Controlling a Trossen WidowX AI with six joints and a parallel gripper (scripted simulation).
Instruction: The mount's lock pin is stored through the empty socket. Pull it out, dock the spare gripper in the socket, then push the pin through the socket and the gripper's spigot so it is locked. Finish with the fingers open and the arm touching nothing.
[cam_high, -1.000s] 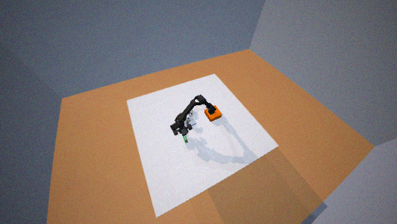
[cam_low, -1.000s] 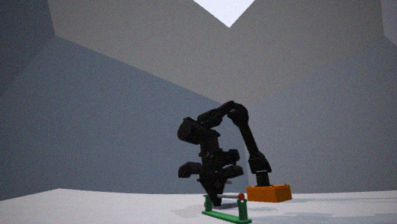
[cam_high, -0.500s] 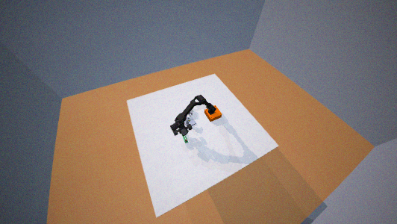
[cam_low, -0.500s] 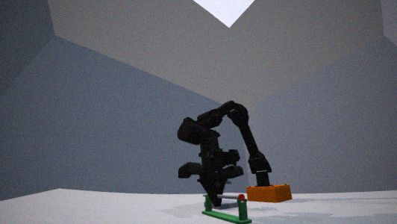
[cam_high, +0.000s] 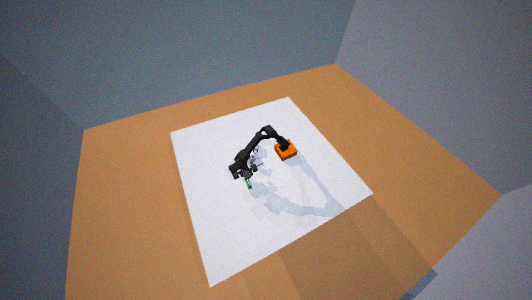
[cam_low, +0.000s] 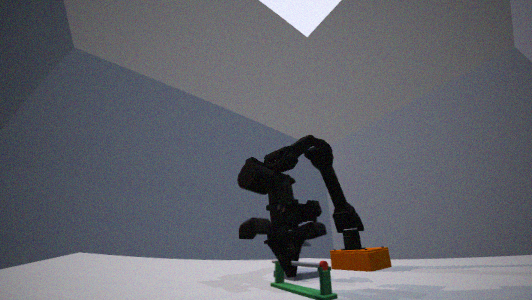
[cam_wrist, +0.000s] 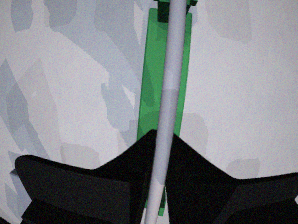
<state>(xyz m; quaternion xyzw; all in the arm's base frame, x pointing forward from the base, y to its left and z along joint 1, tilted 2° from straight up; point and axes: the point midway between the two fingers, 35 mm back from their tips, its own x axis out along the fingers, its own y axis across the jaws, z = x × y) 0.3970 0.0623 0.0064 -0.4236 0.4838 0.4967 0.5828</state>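
Right now the green cradle is 20 mm to the left of my gripper tip. Round my gripper tip: grey mount 120 mm behind, 100 mm to the right, 30 mm above; spare gripper 210 mm to the right, 200 mm behind, 10 mm above.
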